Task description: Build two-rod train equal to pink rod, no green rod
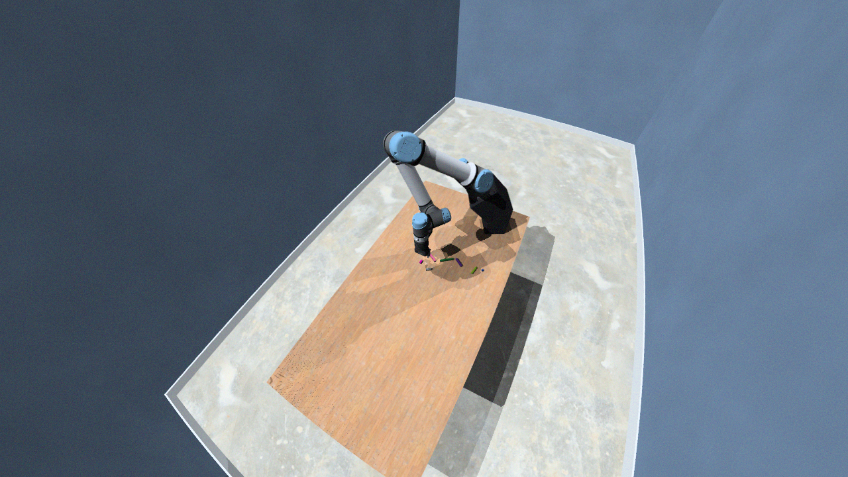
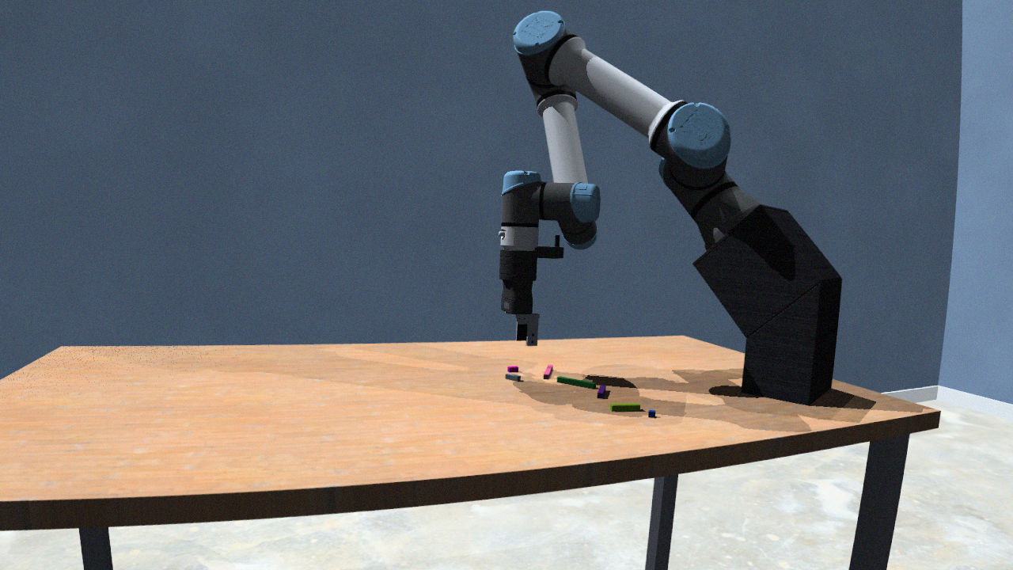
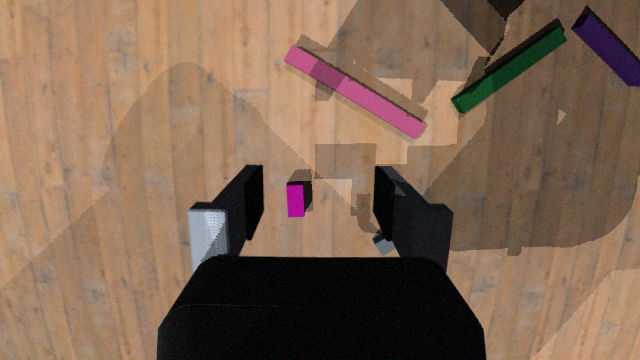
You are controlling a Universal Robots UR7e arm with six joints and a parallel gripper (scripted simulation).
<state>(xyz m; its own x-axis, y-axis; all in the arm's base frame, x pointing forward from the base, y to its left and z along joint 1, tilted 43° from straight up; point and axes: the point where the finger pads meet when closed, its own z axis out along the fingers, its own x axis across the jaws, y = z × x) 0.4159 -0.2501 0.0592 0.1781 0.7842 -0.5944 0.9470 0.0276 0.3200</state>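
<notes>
Right now the grey rod is 50 mm ahead of my hand, 40 mm to the left of it and 70 mm below it. The rest, counted from my hand: magenta rod (20 mm ahead, 20 mm to the right, 70 mm below); then green rod (40 mm behind, 130 mm to the left, 70 mm below); then pink rod (40 mm behind, 30 mm to the left, 70 mm below).
</notes>
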